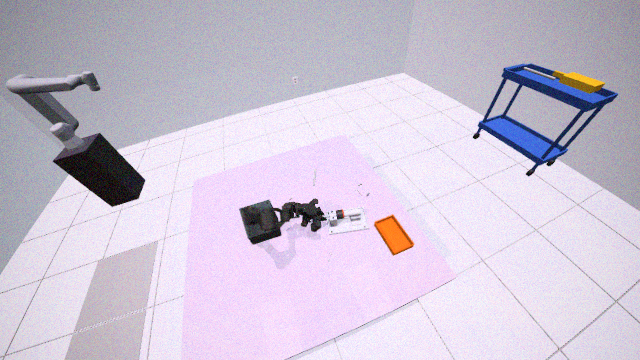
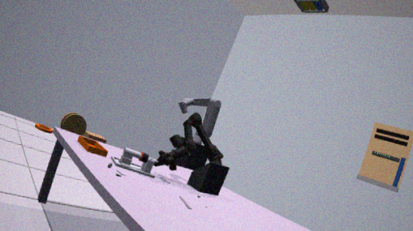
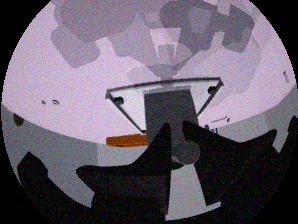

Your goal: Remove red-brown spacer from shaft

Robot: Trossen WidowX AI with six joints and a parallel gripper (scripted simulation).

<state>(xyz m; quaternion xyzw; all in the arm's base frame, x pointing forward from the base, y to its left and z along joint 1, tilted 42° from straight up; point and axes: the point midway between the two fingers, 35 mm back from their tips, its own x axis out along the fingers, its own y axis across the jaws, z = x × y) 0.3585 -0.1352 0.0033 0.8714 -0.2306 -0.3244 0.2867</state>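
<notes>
Now: gripper tip 50 mm short of the shaft, 20 mm below it and 10 mm to the left of it. Also, from my gripper tip: orange tray (310 mm ahead, 210 mm to the right, 50 mm below).
</notes>
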